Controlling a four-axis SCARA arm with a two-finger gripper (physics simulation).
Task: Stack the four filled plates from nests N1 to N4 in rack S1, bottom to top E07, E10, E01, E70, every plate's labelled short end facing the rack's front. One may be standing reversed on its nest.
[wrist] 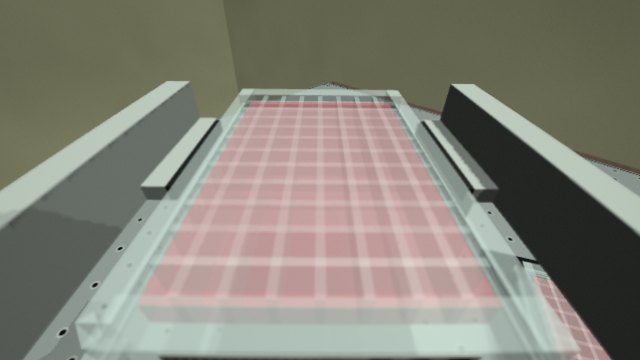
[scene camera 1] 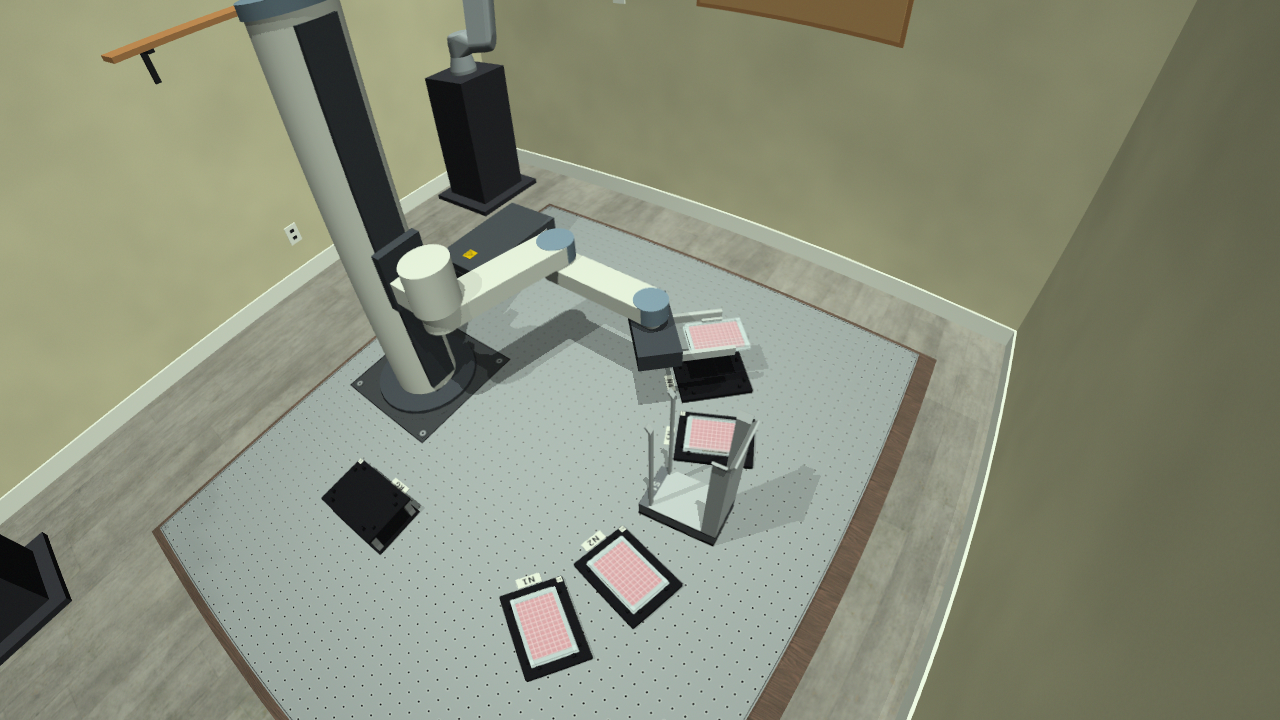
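Pixels of known places: gripper, fingertip midpoint: (wrist: 320,107) (scene camera 1: 728,331); arm's base, link origin: (scene camera 1: 429,375).
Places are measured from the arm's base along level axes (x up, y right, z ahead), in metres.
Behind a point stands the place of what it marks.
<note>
My gripper (scene camera 1: 713,335) @(z 0.599, x 0.160, y -0.379 m) (wrist: 320,107) @(z 0.599, x 0.160, y -0.379 m) is shut on a filled plate (scene camera 1: 726,333) @(z 0.597, x 0.155, y -0.376 m) (wrist: 320,210) @(z 0.559, x 0.155, y -0.342 m) by its long sides and holds it level, raised above the bare black back nest (scene camera 1: 715,377) @(z 0.592, x 0.025, y -0.359 m), apparently N4. Another filled plate (scene camera 1: 709,435) @(z 0.662, x 0.036, y -0.207 m) (wrist: 567,312) @(z 0.688, x 0.039, y -0.248 m) sits in the nest in front of it, partly behind rack S1 (scene camera 1: 721,501) @(z 0.786, x 0.194, y -0.005 m). The rack's pale floor shows no plate. One filled plate (scene camera 1: 628,574) @(z 0.695, x 0.037, y 0.134 m) lies in nest N2 (scene camera 1: 634,617) @(z 0.747, x 0.025, y 0.191 m); another (scene camera 1: 543,626) @(z 0.632, x 0.038, y 0.298 m) lies in nest N1 (scene camera 1: 531,672) @(z 0.663, x 0.025, y 0.373 m). Plate codes cannot be read.
The rack's upright posts (scene camera 1: 650,465) @(z 0.656, x 0.201, y 0.003 m) stand close in front of the two back nests. A black fixture (scene camera 1: 366,503) @(z 0.207, x 0.073, y 0.336 m) with no plate sits at the left of the perforated table (scene camera 1: 465,573) @(z 0.442, x 0.013, y 0.306 m). A dark box (scene camera 1: 510,234) @(z -0.087, x 0.128, y -0.424 m) stands behind the arm.
</note>
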